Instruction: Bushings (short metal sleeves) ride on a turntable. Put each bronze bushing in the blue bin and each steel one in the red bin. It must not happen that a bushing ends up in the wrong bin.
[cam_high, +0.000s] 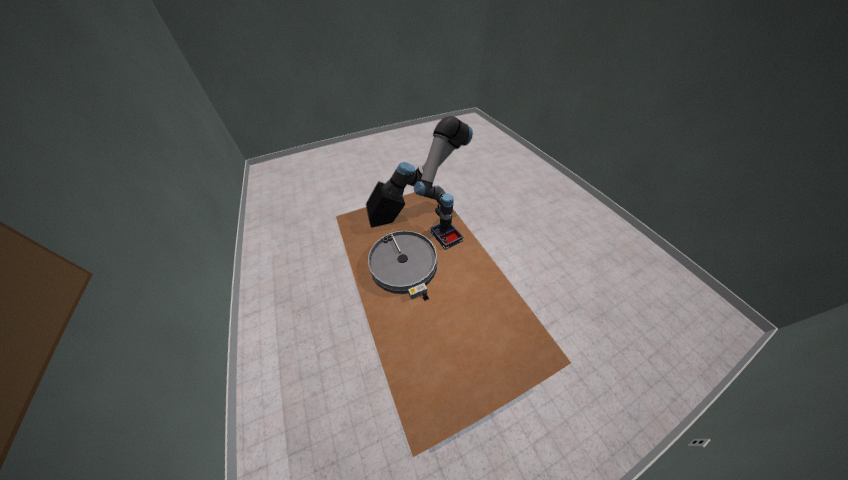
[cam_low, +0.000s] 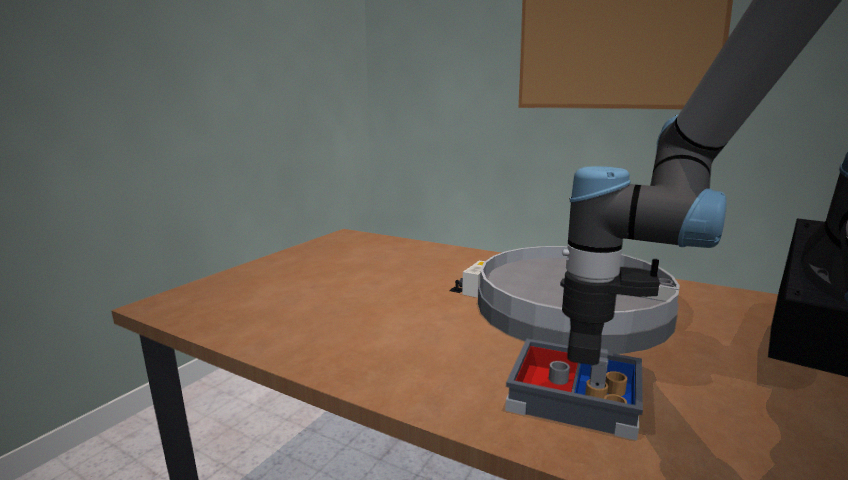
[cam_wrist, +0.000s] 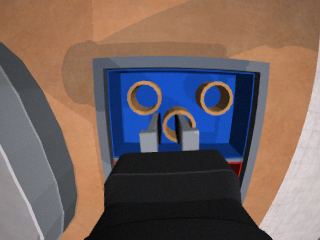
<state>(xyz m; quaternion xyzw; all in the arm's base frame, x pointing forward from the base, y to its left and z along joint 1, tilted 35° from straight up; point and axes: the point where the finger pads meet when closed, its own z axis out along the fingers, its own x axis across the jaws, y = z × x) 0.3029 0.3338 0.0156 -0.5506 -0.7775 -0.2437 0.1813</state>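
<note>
Now: hand 3 cm short of the bin and 2 cm to the right of it. Round my hand: grey turntable (17 cm ahead, 32 cm to the right, 2 cm above).
</note>
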